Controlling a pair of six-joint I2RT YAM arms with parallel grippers.
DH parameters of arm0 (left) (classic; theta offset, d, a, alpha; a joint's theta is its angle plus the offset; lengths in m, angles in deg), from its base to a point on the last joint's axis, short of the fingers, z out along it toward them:
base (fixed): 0 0 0 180
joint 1: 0 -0.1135 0.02 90
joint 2: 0 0 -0.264 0
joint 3: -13.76 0 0.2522 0
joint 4: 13.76 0 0.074 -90
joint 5: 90 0 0 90
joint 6: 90 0.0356 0 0
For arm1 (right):
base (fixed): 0 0 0 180
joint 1: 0 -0.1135 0.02 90
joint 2: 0 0 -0.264 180
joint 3: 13.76 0 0.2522 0
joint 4: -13.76 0 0.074 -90
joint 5: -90 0 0 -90
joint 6: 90 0.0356 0 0
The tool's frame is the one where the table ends.
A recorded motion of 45 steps. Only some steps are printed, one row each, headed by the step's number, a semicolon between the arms.
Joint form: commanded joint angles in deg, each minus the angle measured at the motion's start. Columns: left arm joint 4, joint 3, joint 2, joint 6, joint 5, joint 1; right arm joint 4, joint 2, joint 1, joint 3, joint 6, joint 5.
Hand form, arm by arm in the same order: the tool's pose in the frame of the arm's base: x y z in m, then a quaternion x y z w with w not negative. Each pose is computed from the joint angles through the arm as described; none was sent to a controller.
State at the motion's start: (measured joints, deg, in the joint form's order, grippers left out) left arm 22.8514 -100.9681 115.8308 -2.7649 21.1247 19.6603; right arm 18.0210 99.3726 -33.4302 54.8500 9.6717 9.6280
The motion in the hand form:
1: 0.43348 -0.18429 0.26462 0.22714 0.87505 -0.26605 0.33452; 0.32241 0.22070 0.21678 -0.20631 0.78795 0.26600 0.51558
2: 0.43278 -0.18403 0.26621 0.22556 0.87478 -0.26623 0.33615; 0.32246 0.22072 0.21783 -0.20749 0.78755 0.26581 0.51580
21: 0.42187 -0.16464 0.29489 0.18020 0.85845 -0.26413 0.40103; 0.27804 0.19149 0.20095 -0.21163 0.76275 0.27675 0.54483
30: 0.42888 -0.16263 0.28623 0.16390 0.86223 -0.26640 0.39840; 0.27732 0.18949 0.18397 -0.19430 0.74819 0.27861 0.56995
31: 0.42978 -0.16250 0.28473 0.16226 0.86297 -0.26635 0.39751; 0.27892 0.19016 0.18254 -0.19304 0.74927 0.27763 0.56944
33: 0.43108 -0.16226 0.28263 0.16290 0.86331 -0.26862 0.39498; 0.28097 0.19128 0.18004 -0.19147 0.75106 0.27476 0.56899
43: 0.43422 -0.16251 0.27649 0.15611 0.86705 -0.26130 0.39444; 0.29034 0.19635 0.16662 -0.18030 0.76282 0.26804 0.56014
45: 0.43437 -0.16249 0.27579 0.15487 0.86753 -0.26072 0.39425; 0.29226 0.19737 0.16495 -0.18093 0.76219 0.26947 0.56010
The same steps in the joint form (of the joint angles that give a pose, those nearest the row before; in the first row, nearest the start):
1: 5.37 -0.81 1.73 0.28 2.89 1.61; 5.05 0.67 -0.25 2.86 0.22 -1.81
2: 5.28 -0.70 1.46 0.07 2.80 1.62; 4.82 0.57 -0.24 3.00 0.09 -1.74
21: -2.12 4.92 -5.19 -4.31 0.17 0.02; 16.98 -7.61 -0.23 -12.91 -0.49 -1.14
30: -3.42 4.91 -3.78 -5.86 0.00 -0.50; 27.10 -4.31 -0.19 -16.25 0.45 -2.77
31: -3.54 4.90 -3.56 -6.00 -0.03 -0.55; 27.27 -3.74 -0.15 -15.97 0.51 -2.90
33: -3.57 4.81 -3.20 -5.98 0.38 -0.66; 27.54 -2.89 -0.15 -15.62 0.49 -3.27
43: -4.13 4.91 -2.39 -6.27 -0.70 -0.68; 28.40 1.23 -0.11 -13.95 1.38 -4.44
45: -4.22 4.99 -2.34 -6.37 -0.82 -0.68; 28.86 1.97 -0.06 -13.59 1.40 -4.21

